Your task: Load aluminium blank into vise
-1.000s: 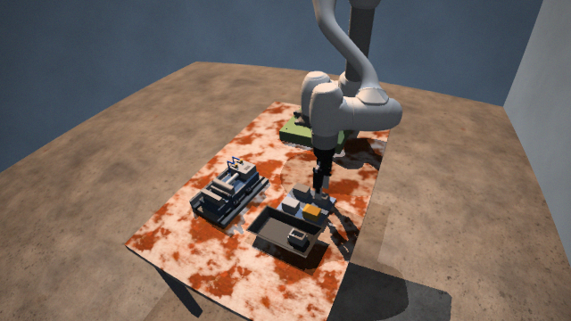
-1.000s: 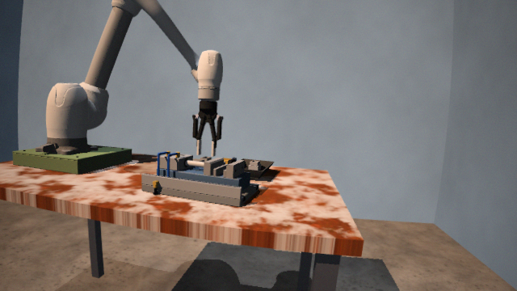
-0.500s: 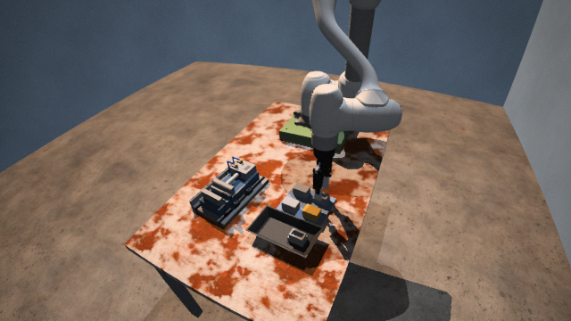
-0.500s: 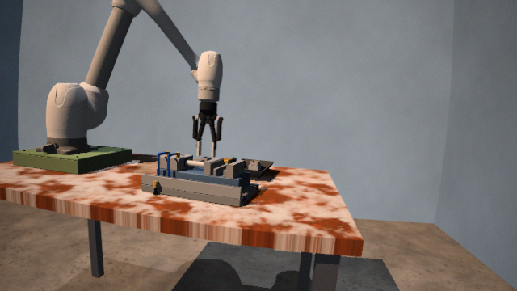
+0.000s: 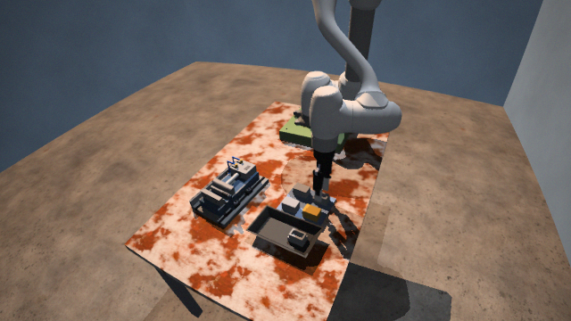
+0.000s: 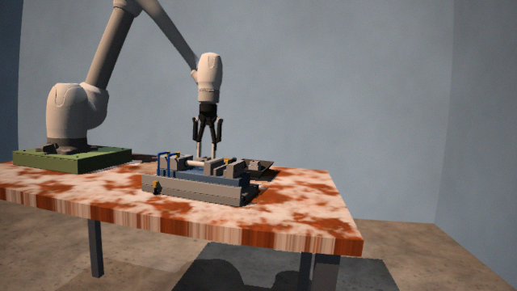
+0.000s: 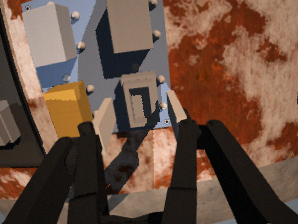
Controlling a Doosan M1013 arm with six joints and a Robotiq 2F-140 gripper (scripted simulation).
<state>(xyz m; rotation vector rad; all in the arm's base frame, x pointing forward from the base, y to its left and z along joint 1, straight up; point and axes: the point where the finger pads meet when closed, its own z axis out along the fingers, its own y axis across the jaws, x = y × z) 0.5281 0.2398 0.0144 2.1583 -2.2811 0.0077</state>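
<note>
Right now the infeed plate is 4 cm ahead of my hand, 5 cm to the right of it and 7 cm below it. The rest, counted from my hand: brass blank (9 cm ahead, 5 cm below); then aluminium blank (8 cm ahead, 10 cm to the right, 5 cm below); then piston rod (10 cm ahead, 36 cm to the right, 1 cm above).
</note>
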